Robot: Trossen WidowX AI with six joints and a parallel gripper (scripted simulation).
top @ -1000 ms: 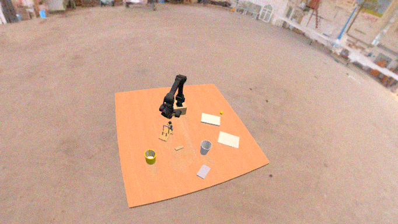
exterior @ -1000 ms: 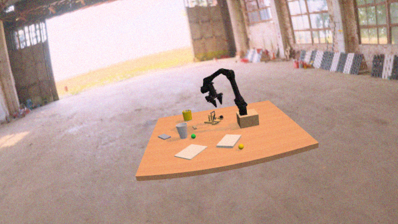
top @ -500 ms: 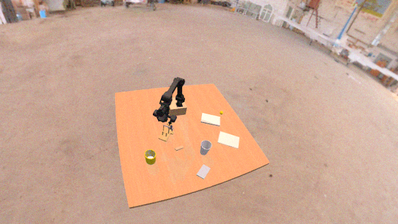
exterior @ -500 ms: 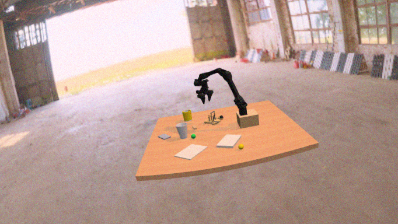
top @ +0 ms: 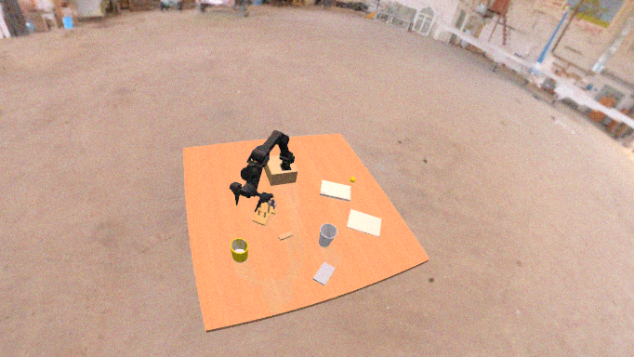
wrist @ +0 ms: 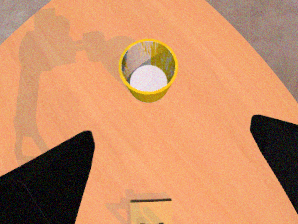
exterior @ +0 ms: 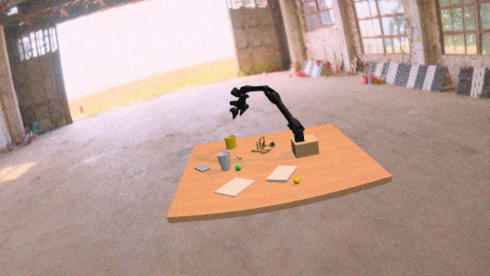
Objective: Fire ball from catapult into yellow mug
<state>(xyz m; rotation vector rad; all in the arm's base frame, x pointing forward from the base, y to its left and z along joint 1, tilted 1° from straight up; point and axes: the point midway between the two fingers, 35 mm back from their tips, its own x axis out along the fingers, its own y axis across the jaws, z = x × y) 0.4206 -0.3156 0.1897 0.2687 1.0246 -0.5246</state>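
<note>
My gripper tip is now 240 mm past the black ball, 190 mm to the right of it and 200 mm above it. Also, from my gripper tip: small wooden block 10 mm ahead, 220 mm to the left, 250 mm below; then yellow mug 90 mm ahead, 50 mm to the right, 230 mm below; then wooden catapult 180 mm behind, 170 mm to the left, 210 mm below.
</note>
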